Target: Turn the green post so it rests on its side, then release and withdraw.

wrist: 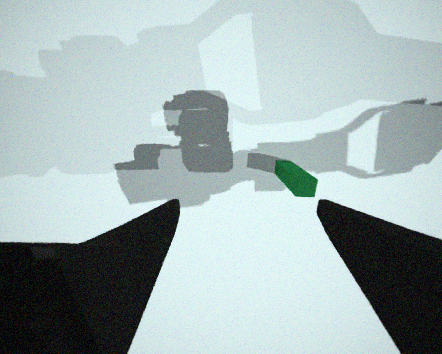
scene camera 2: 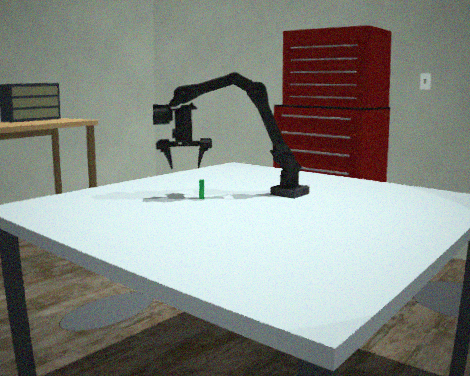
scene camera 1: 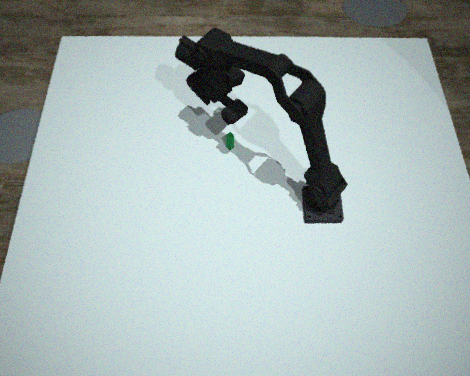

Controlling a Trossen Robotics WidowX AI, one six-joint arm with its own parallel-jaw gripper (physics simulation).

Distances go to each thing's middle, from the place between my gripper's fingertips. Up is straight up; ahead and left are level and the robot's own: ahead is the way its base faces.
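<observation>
Position of the green post [wrist: 302, 184], measured from my hand: 4 cm behind, 4 cm to the left, 7 cm below.
</observation>
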